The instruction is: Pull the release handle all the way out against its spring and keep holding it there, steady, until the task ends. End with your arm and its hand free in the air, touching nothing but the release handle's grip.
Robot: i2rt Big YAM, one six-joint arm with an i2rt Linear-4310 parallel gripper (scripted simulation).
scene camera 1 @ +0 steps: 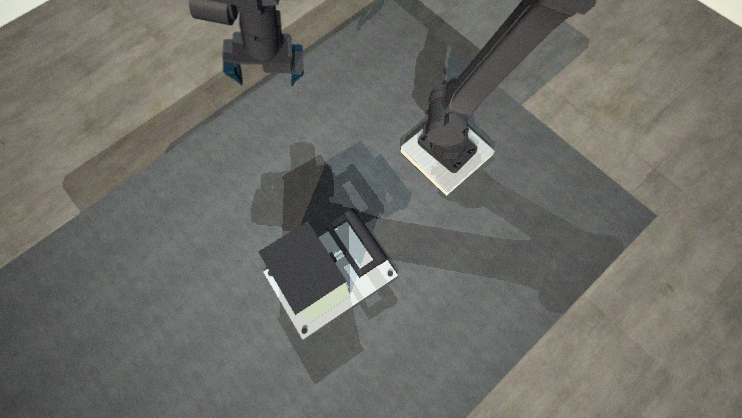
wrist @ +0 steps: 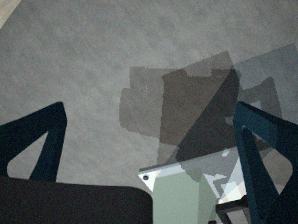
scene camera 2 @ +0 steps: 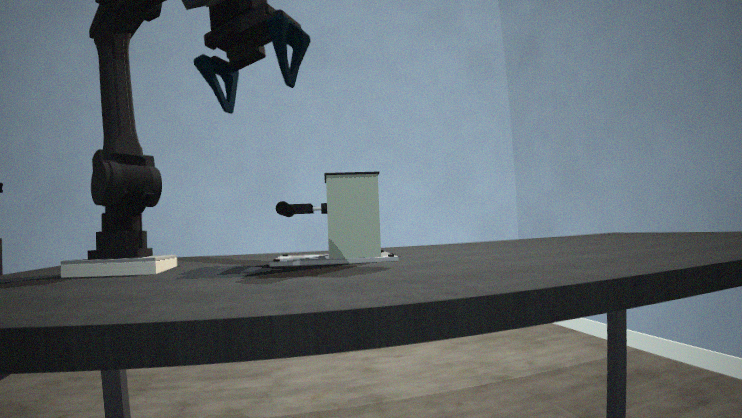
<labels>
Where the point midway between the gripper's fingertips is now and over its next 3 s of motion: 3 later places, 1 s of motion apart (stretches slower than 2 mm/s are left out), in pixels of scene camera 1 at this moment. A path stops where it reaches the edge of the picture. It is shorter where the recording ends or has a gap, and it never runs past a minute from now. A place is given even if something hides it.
My gripper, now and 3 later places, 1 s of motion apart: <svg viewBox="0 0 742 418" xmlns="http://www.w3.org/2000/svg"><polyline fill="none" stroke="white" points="267,83 313,151 342,190 366,222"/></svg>
</labels>
